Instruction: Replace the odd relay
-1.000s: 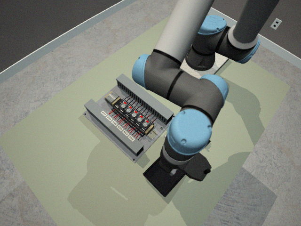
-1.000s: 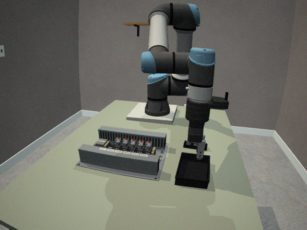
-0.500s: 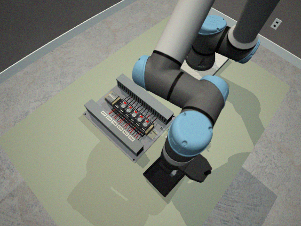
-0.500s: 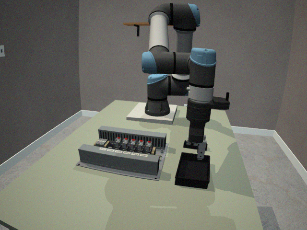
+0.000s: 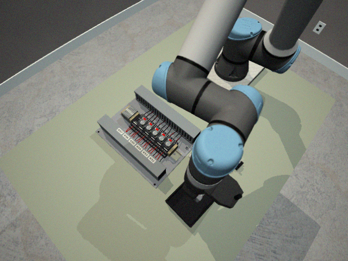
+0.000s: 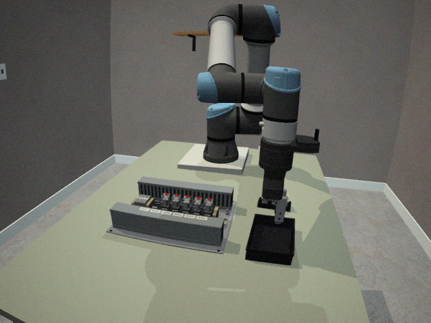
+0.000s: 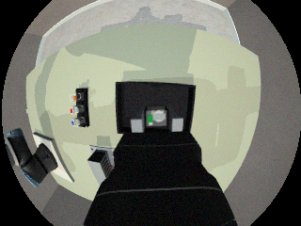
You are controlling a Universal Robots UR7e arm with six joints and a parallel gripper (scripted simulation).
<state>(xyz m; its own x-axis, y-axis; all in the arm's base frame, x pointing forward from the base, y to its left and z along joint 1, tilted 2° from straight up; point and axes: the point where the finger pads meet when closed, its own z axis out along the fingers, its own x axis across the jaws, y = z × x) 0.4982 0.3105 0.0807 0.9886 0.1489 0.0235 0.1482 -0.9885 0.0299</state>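
Right now my hand is 1 cm to the left of the black tray and 8 cm above it. From my hand the other things lie so: green-button relay: 1 cm below; orange-button relay: 20 cm behind, 7 cm below; blue-button relay: 19 cm behind, 6 cm to the right, 7 cm below.
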